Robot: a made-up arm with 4 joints.
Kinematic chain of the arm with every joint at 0, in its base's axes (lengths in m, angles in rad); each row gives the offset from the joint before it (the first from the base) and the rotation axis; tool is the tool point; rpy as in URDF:
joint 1: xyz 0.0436 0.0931 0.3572 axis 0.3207 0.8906 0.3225
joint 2: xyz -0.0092 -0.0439 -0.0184 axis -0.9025 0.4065 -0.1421
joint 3: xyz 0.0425 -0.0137 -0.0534 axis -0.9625 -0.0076 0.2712
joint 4: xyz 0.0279 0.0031 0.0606 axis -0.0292 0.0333 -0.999
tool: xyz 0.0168 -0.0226 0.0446 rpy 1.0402 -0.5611 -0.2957
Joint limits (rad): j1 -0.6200..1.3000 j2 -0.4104..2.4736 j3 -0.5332..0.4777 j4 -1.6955..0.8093
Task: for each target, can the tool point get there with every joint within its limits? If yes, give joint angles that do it. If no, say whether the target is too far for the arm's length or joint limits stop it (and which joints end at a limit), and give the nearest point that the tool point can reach.
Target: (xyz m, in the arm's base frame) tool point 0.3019 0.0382 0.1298
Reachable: no: too far | nearest point 0.1306 0.0463 0.2628 | short by 0.217 m
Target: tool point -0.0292 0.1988 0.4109
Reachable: no: joint limits stop it (at a limit: joint 1, joint 2, joint 3, joint 4) | nearest point 0.0741 0.0950 0.4299 | short by 0.148 m
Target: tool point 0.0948 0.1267 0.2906
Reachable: yes | joints 0.9396 0.4078 0.3608 -1.3241
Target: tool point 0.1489 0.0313 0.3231
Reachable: yes | joints 0.5309 0.6730 -0.3265 -0.7334
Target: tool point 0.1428 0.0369 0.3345
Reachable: yes | joints 0.4674 0.8232 -0.1648 -0.0123
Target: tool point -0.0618 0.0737 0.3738
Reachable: no: joint limits stop it (at a limit: joint 1, joint 2, joint 3, joint 4) | nearest point 0.0489 0.0522 0.4267 | short by 0.125 m
